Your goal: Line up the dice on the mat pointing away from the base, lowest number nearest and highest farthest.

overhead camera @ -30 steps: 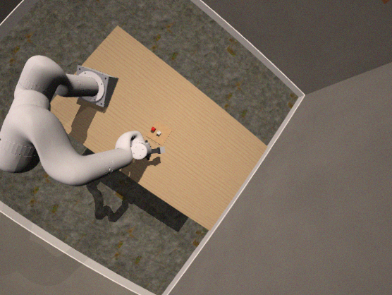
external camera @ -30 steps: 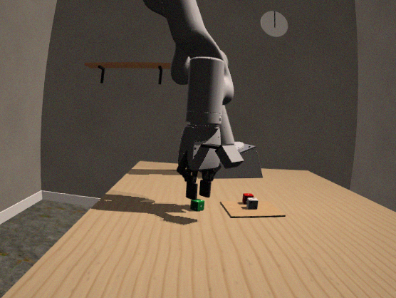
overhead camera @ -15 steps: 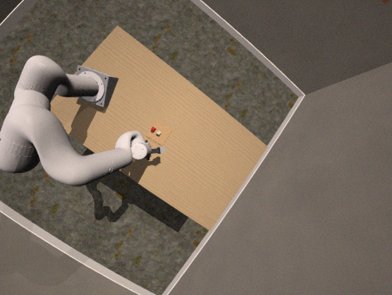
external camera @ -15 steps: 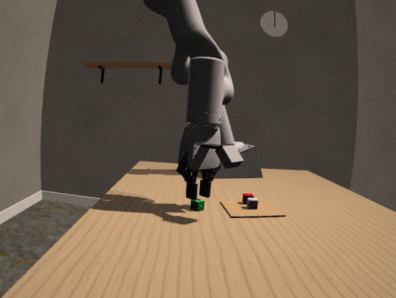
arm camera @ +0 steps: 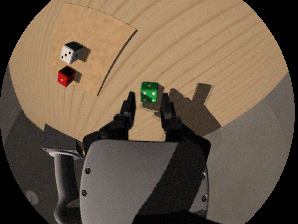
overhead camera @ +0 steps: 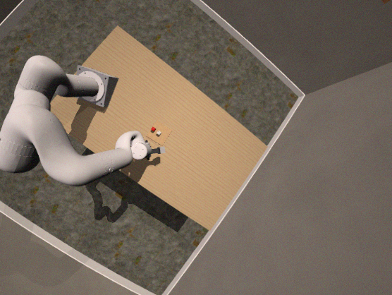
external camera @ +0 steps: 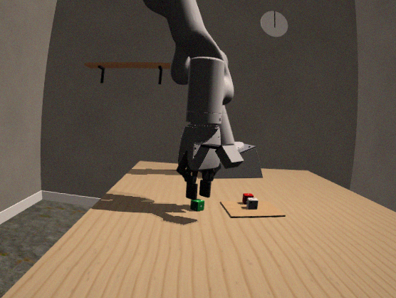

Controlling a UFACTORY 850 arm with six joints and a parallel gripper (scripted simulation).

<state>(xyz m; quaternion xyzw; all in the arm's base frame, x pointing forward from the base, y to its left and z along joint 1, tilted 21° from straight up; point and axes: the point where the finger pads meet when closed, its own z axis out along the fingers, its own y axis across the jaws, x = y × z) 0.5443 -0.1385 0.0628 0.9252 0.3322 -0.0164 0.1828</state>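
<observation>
Now: hand 4 cm above the green die. The rest, counted from my hand: white die: 14 cm to the left, 3 cm below, 1 cm behind; red die: 14 cm to the left, 6 cm behind, 3 cm below; tan mat: 14 cm to the left, 5 cm below, 1 cm behind.
</observation>
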